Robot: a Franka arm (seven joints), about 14 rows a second.
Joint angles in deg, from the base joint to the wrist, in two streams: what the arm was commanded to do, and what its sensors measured. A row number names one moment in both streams.
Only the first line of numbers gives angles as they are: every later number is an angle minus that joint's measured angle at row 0.
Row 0, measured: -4.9, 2.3, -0.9, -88.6, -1.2, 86.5, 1.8
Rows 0 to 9, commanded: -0.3, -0.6, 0.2, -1.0, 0.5, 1.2, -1.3; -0.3, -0.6, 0.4, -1.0, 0.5, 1.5, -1.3; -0.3, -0.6, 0.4, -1.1, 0.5, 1.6, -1.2; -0.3, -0.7, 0.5, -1.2, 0.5, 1.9, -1.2; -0.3, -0.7, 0.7, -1.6, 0.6, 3.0, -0.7; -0.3, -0.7, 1.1, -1.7, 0.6, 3.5, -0.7; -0.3, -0.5, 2.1, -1.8, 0.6, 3.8, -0.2; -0.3, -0.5, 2.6, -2.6, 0.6, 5.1, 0.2; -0.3, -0.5, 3.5, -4.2, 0.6, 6.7, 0.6; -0.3, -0.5, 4.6, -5.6, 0.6, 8.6, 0.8
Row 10, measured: 0.1, 0.1, 2.8, -1.9, 0.1, 4.9, 0.0
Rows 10 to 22, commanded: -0.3, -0.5, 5.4, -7.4, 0.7, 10.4, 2.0; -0.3, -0.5, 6.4, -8.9, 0.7, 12.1, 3.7; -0.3, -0.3, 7.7, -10.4, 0.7, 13.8, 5.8; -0.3, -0.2, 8.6, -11.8, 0.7, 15.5, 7.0; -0.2, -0.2, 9.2, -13.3, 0.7, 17.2, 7.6; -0.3, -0.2, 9.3, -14.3, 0.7, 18.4, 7.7; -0.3, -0.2, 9.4, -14.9, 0.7, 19.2, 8.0; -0.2, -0.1, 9.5, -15.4, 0.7, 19.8, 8.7; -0.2, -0.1, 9.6, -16.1, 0.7, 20.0, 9.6; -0.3, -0.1, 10.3, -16.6, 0.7, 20.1, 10.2; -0.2, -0.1, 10.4, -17.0, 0.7, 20.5, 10.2; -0.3, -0.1, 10.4, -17.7, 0.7, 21.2, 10.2; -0.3, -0.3, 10.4, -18.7, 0.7, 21.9, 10.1
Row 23, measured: 0.3, 0.8, 9.8, -15.9, 0.1, 19.7, 9.2
